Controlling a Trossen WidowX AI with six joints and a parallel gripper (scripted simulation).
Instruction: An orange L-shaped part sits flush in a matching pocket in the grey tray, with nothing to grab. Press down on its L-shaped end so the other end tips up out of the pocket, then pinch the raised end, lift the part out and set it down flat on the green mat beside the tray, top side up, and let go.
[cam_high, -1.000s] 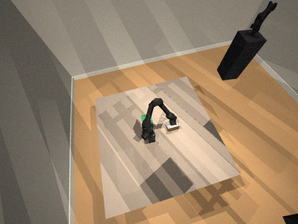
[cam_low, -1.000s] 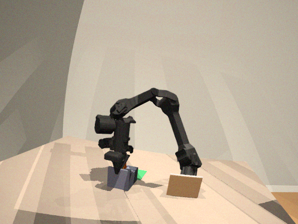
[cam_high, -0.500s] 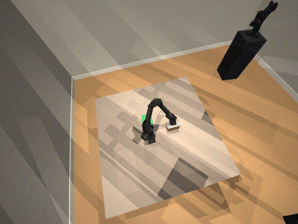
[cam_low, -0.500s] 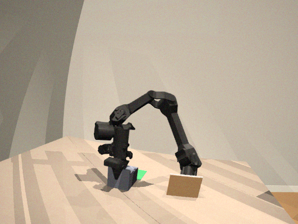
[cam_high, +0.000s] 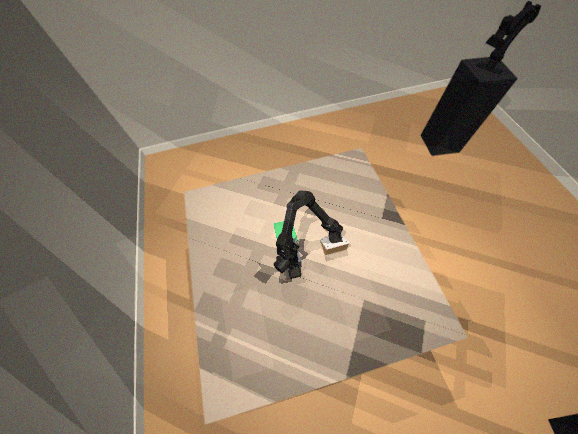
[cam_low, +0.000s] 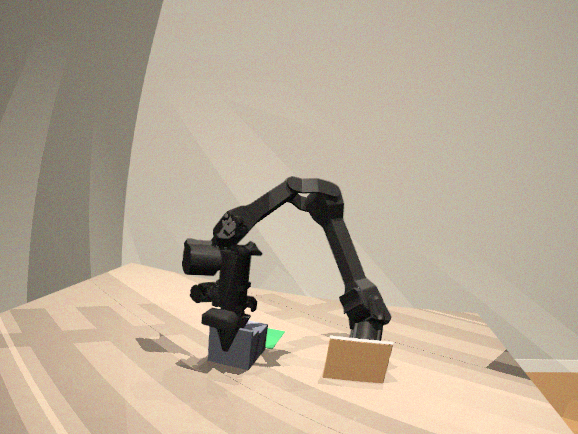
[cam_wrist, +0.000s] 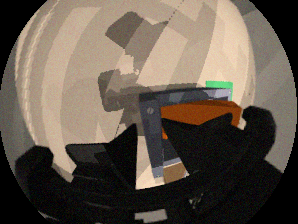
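Right now my gripper tip is 50 mm to the left of the orange L-shaped part. From my gripper tip the other things lie so: green mat (20 mm ahead, 220 mm to the right, 50 mm below).
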